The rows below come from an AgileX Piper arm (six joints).
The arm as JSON. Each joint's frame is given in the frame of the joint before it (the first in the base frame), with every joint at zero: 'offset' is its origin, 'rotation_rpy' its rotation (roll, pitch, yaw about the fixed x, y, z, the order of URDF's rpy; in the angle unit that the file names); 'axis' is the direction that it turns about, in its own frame. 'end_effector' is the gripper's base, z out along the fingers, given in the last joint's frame.
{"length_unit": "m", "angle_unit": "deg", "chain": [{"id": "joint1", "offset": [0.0, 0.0, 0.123], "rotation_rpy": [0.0, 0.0, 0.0], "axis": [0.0, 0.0, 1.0]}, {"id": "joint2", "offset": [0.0, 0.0, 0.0], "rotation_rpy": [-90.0, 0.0, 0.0], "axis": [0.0, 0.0, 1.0]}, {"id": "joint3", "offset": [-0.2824, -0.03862, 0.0], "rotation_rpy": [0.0, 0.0, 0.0], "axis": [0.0, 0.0, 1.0]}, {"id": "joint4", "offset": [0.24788, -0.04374, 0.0], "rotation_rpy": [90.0, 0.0, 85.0], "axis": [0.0, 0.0, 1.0]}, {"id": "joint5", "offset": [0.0, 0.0, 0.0], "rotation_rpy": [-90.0, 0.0, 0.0], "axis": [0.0, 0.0, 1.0]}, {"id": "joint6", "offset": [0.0, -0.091, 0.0], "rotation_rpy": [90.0, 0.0, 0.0], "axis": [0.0, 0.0, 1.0]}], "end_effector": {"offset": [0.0, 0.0, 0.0], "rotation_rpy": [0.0, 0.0, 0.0]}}
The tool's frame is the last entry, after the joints.
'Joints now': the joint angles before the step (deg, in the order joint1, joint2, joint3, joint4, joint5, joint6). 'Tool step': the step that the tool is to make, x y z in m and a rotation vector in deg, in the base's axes. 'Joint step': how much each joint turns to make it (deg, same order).
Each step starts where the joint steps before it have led.
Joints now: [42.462, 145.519, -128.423, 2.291, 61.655, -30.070]
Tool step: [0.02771, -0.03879, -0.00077, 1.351, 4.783, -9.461]
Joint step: [-5.673, 0.001, 0.001, 3.243, 2.617, 3.408]
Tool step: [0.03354, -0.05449, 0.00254, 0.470, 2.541, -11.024]
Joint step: [-7.140, -0.334, 0.001, 0.864, 1.831, 4.013]
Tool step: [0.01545, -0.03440, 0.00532, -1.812, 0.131, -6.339]
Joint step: [-3.781, -0.851, 0.373, -2.265, 1.173, 3.196]
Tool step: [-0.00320, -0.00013, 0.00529, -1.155, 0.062, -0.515]
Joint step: [0.345, -0.953, 0.636, -1.273, 0.814, 1.179]
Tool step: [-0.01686, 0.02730, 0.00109, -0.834, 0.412, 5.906]
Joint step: [3.572, -0.213, 0.116, -0.133, 0.957, -2.304]
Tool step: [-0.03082, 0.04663, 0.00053, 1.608, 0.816, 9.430]
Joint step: [5.792, -0.034, 0.000, 2.569, 0.126, -4.187]
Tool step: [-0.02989, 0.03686, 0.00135, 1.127, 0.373, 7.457]
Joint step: [5.008, -0.121, -0.002, 1.639, 0.002, -2.813]
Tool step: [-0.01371, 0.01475, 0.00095, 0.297, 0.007, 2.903]
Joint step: [2.177, -0.099, 0.001, 0.378, 0.000, -0.815]
